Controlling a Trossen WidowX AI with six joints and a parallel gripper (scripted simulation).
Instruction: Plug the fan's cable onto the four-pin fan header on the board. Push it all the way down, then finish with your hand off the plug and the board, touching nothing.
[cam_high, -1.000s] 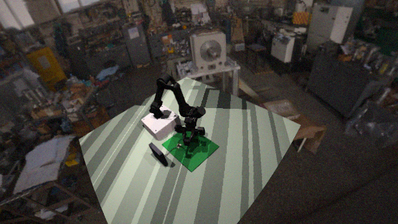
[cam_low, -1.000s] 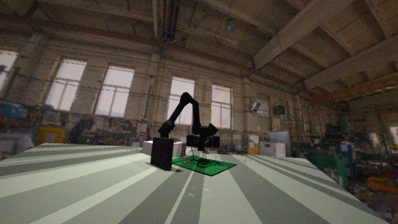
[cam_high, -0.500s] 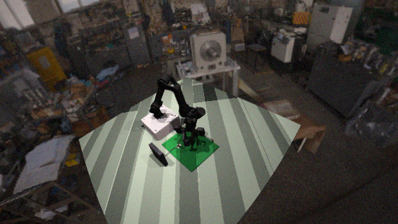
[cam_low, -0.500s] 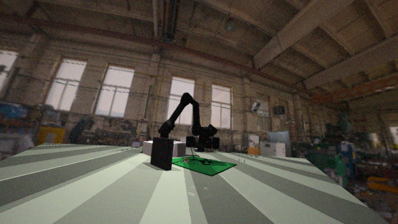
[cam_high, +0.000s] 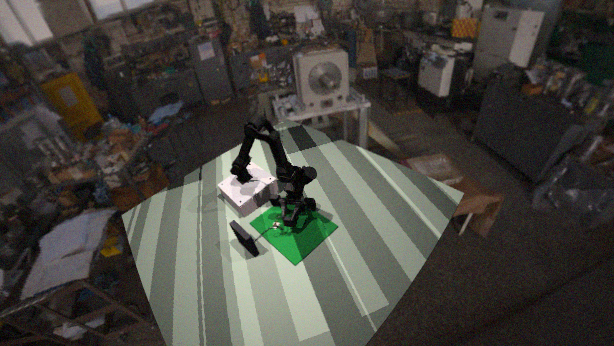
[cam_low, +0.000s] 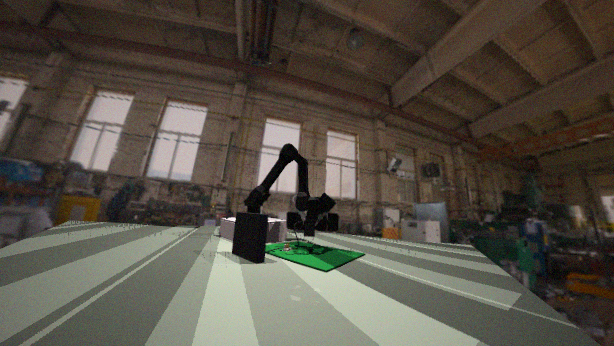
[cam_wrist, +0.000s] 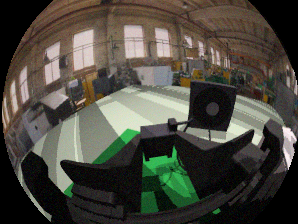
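My gripper tip is now 100 mm above the green board, 30 mm to the right of it and 30 mm past it. Round my gripper tip: dark plug: 10 mm below; black fan: 160 mm to the right, 80 mm behind, 30 mm below.
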